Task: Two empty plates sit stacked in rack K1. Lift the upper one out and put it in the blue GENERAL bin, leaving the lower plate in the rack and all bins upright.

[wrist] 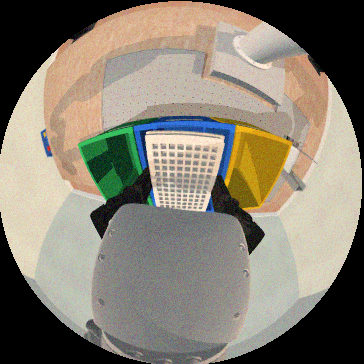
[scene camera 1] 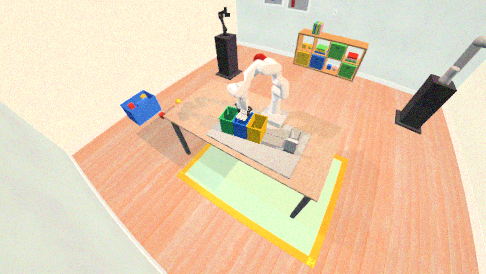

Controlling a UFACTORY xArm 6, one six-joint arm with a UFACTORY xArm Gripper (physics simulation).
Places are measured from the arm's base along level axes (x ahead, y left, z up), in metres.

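Pixels of known places: gripper, fingertip midpoint: (wrist: pixel 182 179) (scene camera 1: pixel 243 114); arm's base, link origin: (scene camera 1: pixel 274 112).
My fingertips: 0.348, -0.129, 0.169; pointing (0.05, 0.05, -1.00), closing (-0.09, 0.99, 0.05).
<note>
Ahead of a thing's pixels: the offset from my fingertips to its top centre, as dx, dy, dz. "spot": to the spot under its first point. Level surfaces: height alone.
My gripper (scene camera 1: pixel 243 113) (wrist: pixel 182 179) is shut on a white plate with a grid of square wells @(spot: +0.043, +0.019, +0.004) (scene camera 1: pixel 242 117) (wrist: pixel 186 162), its black fingers on the plate's two long sides. The plate is over the opening of the blue bin @(+0.018, +0.007, -0.022) (scene camera 1: pixel 240 131) (wrist: pixel 185 124), inside its rim outline as seen in the wrist view; its exact height against the rim is hard to tell. Rack K1 @(-0.080, +0.451, -0.053) (scene camera 1: pixel 290 145) (wrist: pixel 294 179) stands to the right of the bins, with a pale plate @(spot: -0.111, +0.558, -0.200) (wrist: pixel 298 157) partly visible in it. All bins stand upright.
A green bin @(+0.045, -0.123, -0.022) (scene camera 1: pixel 227 121) (wrist: pixel 116 165) and a yellow bin @(-0.010, +0.136, -0.022) (scene camera 1: pixel 256 130) (wrist: pixel 265 160) flank the blue bin closely. They stand on a grey perforated board @(dz -0.201) (scene camera 1: pixel 270 157) (wrist: pixel 150 82) on the table. The arm's base (scene camera 1: pixel 278 120) (wrist: pixel 250 75) is behind them.
</note>
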